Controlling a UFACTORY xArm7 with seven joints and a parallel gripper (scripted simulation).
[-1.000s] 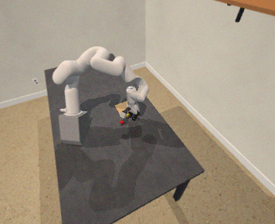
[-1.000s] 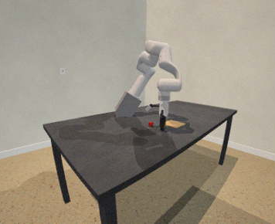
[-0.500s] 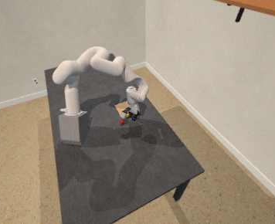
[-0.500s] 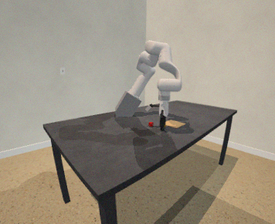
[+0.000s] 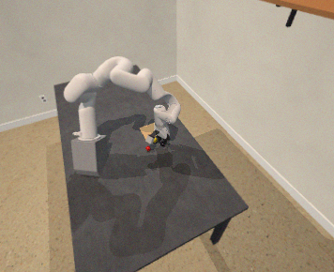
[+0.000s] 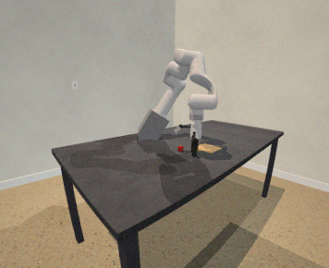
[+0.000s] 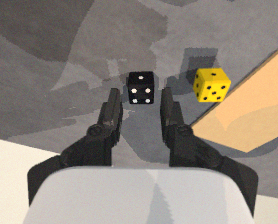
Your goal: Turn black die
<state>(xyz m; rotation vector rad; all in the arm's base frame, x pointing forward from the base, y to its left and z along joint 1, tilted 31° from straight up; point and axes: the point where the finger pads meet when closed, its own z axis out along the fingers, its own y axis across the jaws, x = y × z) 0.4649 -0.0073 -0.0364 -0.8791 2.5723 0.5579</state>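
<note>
My hand is 4 cm above the black die. Round my hand: yellow die: 5 cm to the left, 5 cm behind, 4 cm below; then red die: 11 cm behind, 4 cm below, 2 cm to the right; then mat: 16 cm to the left, 6 cm behind, 5 cm below.
</note>
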